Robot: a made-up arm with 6 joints. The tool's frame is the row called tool. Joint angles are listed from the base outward. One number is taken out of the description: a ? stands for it. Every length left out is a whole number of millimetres.
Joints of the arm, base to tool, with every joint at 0 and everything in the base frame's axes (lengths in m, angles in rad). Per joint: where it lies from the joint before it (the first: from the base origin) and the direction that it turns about. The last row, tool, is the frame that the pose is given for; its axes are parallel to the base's.
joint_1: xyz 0 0 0.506 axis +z
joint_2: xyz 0 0 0 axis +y
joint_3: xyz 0 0 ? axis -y
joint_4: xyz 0.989 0 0 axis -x
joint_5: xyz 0 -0.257 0 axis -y
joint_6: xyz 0 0 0 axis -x
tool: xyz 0 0 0
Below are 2 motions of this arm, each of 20 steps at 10 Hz.
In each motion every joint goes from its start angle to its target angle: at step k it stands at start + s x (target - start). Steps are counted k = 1, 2, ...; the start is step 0. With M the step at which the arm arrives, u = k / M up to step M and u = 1 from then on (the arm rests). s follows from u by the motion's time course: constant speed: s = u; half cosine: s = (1 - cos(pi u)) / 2; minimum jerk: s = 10 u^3 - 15 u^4 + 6 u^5.
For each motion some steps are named. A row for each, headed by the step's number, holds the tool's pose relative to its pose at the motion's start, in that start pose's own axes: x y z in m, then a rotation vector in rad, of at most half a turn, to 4 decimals.
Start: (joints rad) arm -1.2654 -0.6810 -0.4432 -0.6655 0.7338 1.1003
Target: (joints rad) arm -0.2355 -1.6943 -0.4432 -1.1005 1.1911 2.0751
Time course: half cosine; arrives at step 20
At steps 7, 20:
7: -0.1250 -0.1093 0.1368 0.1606 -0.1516 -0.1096
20: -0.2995 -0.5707 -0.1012 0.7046 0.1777 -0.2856

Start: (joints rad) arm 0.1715 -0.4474 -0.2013 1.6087 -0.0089 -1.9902
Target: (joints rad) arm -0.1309 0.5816 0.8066 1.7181 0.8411 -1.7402
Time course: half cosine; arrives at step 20
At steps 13, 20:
13: 0.7940 -0.2827 -0.0513 -0.2956 0.1971 0.3621
20: 1.0068 -0.5198 -0.1698 -0.3890 0.2754 0.5011

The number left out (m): 1.126
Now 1 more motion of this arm.
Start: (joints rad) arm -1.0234 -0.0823 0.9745 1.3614 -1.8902 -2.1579
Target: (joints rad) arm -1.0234 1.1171 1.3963 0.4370 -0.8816 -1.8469
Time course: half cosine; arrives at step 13
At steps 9, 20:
9: 0.4669 -0.7444 -1.4691 -0.6990 0.8533 0.0279
20: 0.6554 -1.1439 -1.7069 -0.7373 1.0721 -0.0356

